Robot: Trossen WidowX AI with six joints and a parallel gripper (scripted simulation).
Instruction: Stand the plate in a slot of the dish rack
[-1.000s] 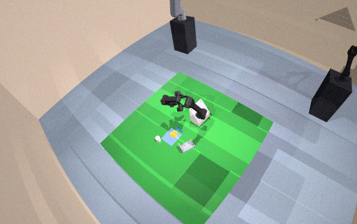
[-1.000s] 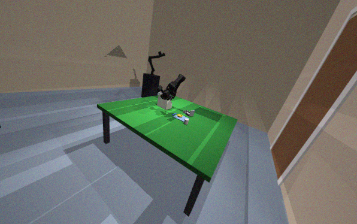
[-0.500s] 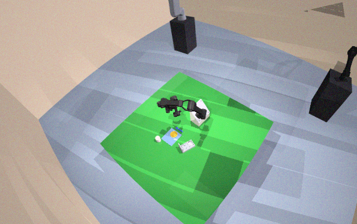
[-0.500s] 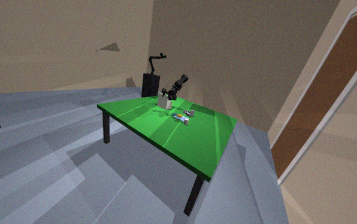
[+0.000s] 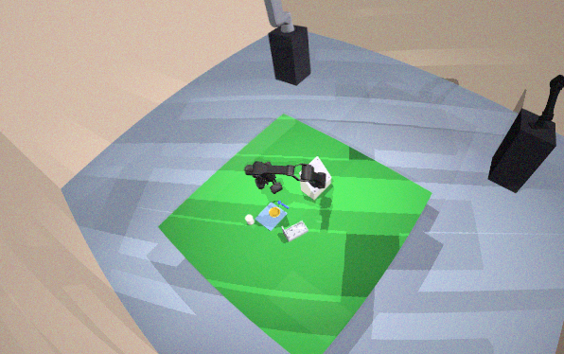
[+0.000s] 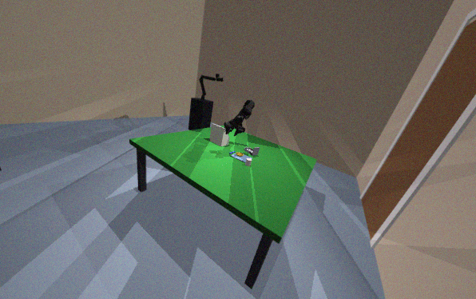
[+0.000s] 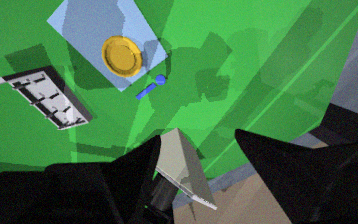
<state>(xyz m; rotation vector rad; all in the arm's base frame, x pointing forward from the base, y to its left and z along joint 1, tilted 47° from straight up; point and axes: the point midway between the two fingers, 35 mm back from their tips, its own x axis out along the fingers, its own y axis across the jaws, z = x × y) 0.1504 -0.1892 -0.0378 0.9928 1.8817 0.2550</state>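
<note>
Now: the yellow plate 15 cm below my gripper tip, 11 cm ahead of it and 4 cm to the left of it. Also, from my gripper tip: blue spoon 16 cm below, 4 cm to the left, 3 cm ahead; white cup 24 cm ahead, 14 cm below, 5 cm to the right; pale blue square mat 17 cm below, 14 cm ahead, 3 cm to the left.
</note>
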